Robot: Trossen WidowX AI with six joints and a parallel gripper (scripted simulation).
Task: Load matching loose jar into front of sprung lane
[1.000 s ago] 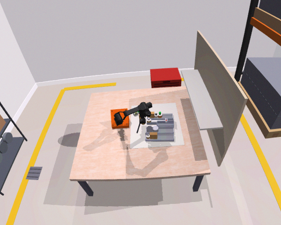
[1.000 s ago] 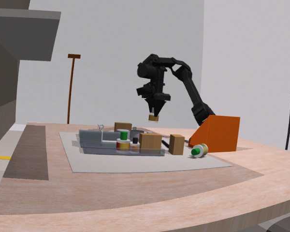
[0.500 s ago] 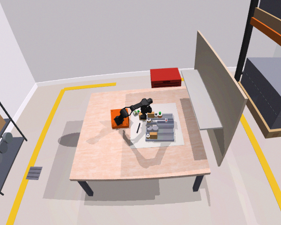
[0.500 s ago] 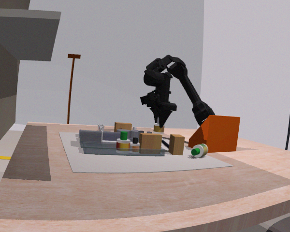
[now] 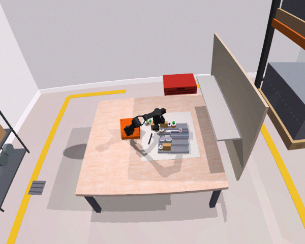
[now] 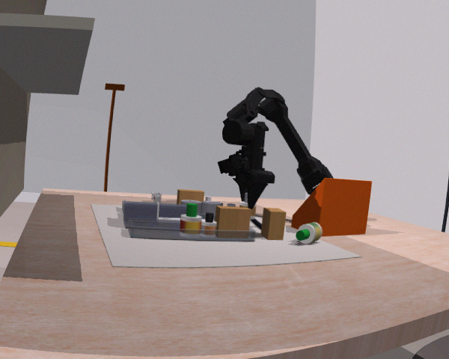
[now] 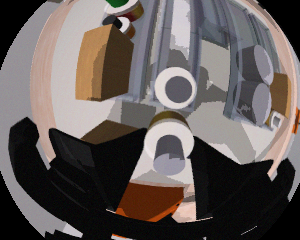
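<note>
The black-lidded jar is 140 mm ahead of my gripper tip, 50 mm to the left of it and 30 mm below it. Round my gripper tip: pusher plate (140 mm ahead, 60 mm to the right, 10 mm below); then sprung lane (180 mm ahead, 70 mm to the right, 40 mm below).
</note>
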